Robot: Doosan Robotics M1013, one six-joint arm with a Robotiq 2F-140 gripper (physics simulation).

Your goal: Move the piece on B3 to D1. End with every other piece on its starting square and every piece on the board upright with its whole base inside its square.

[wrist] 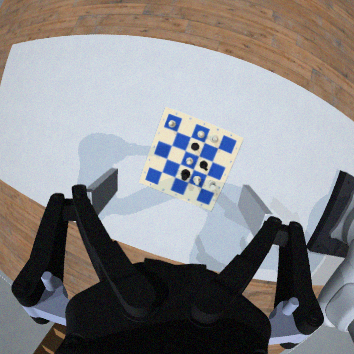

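Pixels of known places: gripper, fingertip midpoint: (pixel 178 187); arm's base at its link origin: (pixel 352 219).
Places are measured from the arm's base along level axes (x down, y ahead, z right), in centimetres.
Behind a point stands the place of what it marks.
The blue and cream board (pixel 154 162) @[x 2.9, y 70.6, z -12.6 cm] lies in the middle of the wrist view, turned at a slant. Its labels are too small to read, so I cannot tell which square is B3 or D1. A white piece (pixel 189 161) @[x -0.1, y 62.2, z -8.0 cm] is on the centre square. Black pieces stand on three squares beside it: one above (pixel 195 146) @[x -0.4, y 62.4, z -4.0 cm], one to the right (pixel 203 164) @[x -0.7, y 58.9, z -7.1 cm] and one below (pixel 185 174) @[x -0.8, y 61.8, z -11.2 cm]. Other white pieces (pixel 172 123) @[x 0.8, y 70.0, z -1.2 cm] (pixel 201 134) @[x -0.1, y 62.3, z -0.7 cm] (pixel 214 138) @[x -1.0, y 59.2, z -0.3 cm] (pixel 197 179) @[x -0.4, y 58.5, z -11.2 cm] (pixel 213 185) @[x -0.3, y 54.2, z -10.8 cm] are on the board. My gripper (pixel 178 187) @[x -25.9, y 62.8, z -7.3 cm] is open and empty, high above the table near the board's lower edge in view.
The white table top (pixel 100 75) @[x 3.5, y 96.4, z 4.6 cm] surrounds the board and carries shadows of the arm. Wooden floor (pixel 225 30) shows beyond its edges. A black curved part (pixel 330 215) @[x 0.1, y 13.0, z -3.0 cm] and a pale grey rounded part (pixel 342 302) are at the right edge of view.
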